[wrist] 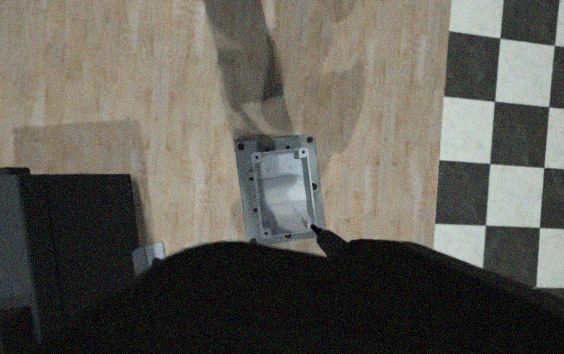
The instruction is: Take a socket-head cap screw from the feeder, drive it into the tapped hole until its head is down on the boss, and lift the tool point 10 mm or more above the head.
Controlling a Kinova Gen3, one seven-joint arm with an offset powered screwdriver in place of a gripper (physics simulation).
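A grey rectangular housing (245,200) with a flange and a hollow middle lies on the wooden table in the wrist view. Small dark holes show in its flange and at its inner corners. My screwdriver (314,228) reaches in from below, and its dark tip overlaps the housing's lower right inner corner. The corner boss under it is hidden, and the height of the tip over it cannot be told. No screw can be made out at the tip. A dark block (92,215) with a small light metal piece (156,250) at its right side, possibly the feeder, stands at the left.
A black-and-white checkered board (520,130) lies along the right side. The wood-patterned table top (185,90) carries broad shadows above the housing. My own dark tool body covers the bottom of the view.
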